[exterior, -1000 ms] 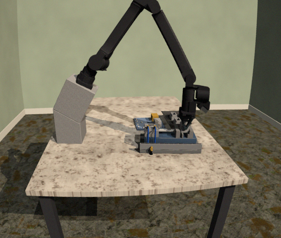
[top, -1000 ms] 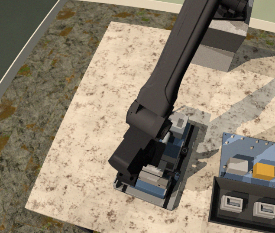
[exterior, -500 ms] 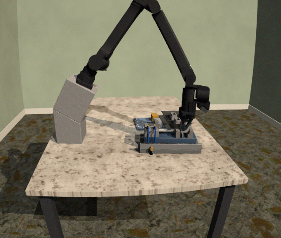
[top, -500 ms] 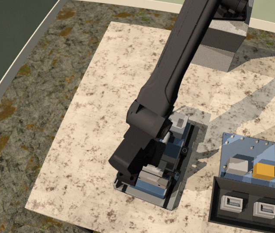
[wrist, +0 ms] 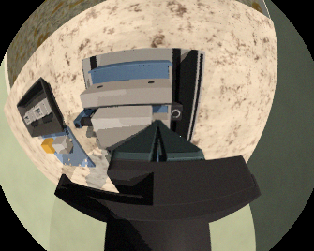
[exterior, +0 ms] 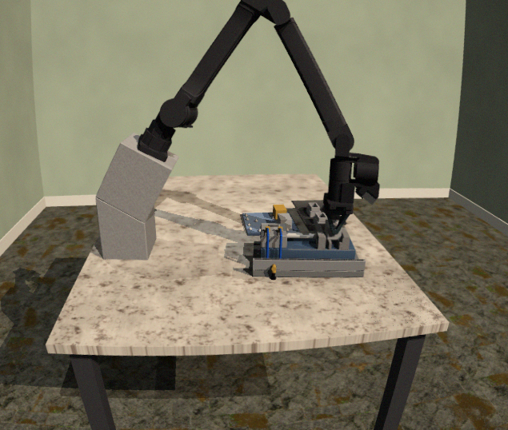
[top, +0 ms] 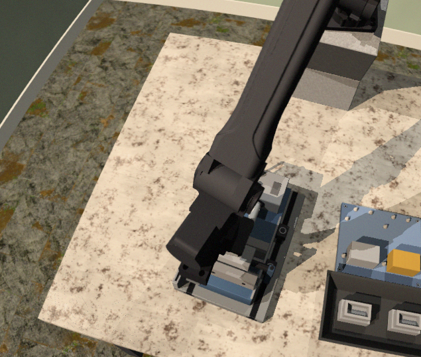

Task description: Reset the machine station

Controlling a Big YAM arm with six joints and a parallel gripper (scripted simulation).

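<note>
Now: hand 40 mm short of the fixed jaw, 30 mm to the right of it and 30 mm above it. Also, from my hand: hosed end block (150 mm behind, 80 mm to the left, 30 mm below); then infeed plate (70 mm behind, 350 mm to the left, 100 mm below); then dark rail (80 mm behind, 40 mm to the right, 70 mm below).
</note>
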